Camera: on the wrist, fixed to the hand. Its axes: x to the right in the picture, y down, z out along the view.
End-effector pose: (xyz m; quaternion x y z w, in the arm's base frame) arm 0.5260 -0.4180 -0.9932 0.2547 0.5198 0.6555 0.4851
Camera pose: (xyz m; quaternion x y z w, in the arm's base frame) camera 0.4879 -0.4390 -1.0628 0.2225 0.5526 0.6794 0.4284
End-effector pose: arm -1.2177 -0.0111 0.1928 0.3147 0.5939 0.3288 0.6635
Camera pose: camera -1.2776 -0.0324 0.1409 0.3091 0.6355 0.3616 0.6081
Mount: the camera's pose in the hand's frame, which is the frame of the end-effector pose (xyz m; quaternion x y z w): 0.0082 -0.0507 -0.0640 0.0079 0.0726 0.0236 0.9970
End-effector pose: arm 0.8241 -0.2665 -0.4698 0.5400 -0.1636 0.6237 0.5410
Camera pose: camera 0.8369 -0.1937 -0.5054 0.4935 -0.1317 0.6751 0.5323
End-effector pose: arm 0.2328 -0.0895 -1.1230 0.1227 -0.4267 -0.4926 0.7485
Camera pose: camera 0.2506 -0.1361 -1.1881 0.1539 -0.3779 -0.4612 0.7879
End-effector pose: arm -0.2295 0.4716 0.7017 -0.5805 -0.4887 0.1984 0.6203
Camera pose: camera -0.1886 0.4321 0.7608 -0.5998 -0.4270 0.1742 0.6539
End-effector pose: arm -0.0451 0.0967 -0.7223 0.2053 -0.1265 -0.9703 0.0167
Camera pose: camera -0.0258 0.1298 -0.7949 0.2723 -0.1374 -0.9512 0.0471
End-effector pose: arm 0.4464 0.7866 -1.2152 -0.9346 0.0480 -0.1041 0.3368
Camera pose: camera 0.4409 0.7846 -1.1334 -0.9205 0.0935 -0.1641 0.3422
